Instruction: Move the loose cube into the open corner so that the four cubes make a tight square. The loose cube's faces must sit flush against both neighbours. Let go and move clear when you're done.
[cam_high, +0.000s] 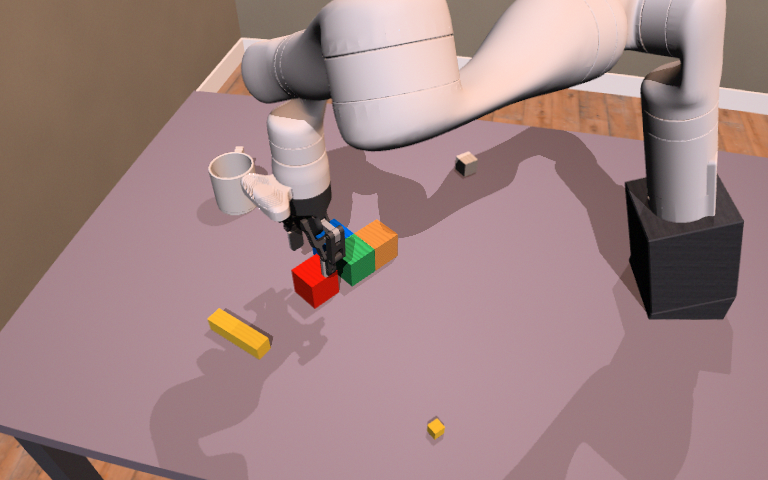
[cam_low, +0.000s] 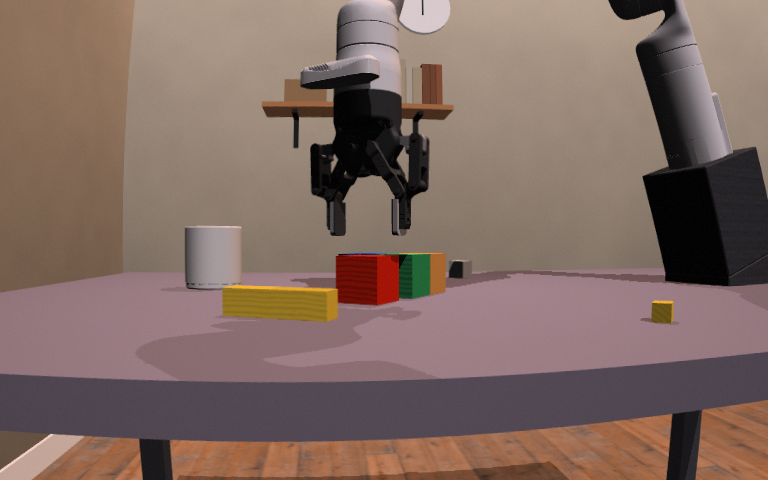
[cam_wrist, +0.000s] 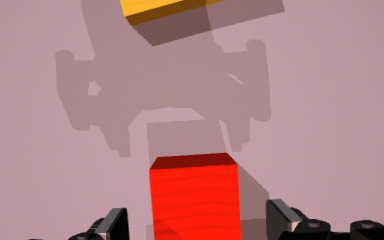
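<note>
Right now my hand is 6 cm above the red cube. The rest, counted from my hand: orange cube 11 cm to the right, 6 cm below, 5 cm behind; then blue cube 8 cm to the right, 6 cm below, 1 cm ahead; then green cube 6 cm to the right, 6 cm below, 3 cm behind.
</note>
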